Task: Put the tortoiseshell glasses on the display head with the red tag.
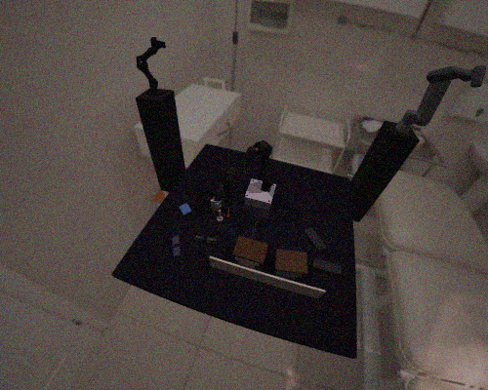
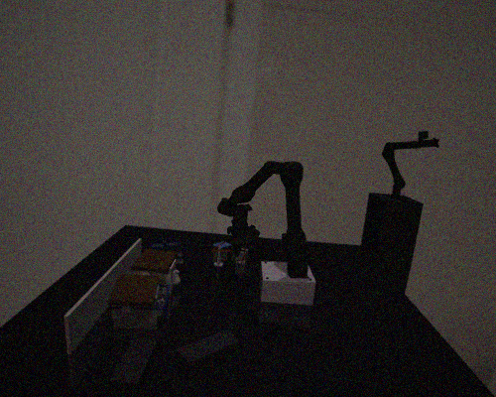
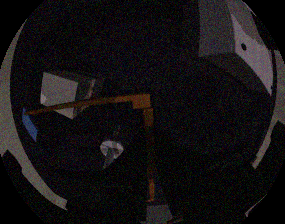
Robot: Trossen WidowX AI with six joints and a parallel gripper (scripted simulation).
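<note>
The small white object is 10 cm to the right of my gripper tip, 4 cm below it and 3 cm behind it. From my gripper tip the other things lie so: white board: 41 cm ahead, 30 cm to the left, 1 cm below; blue block: 29 cm to the right, 6 cm below, 6 cm ahead.
</note>
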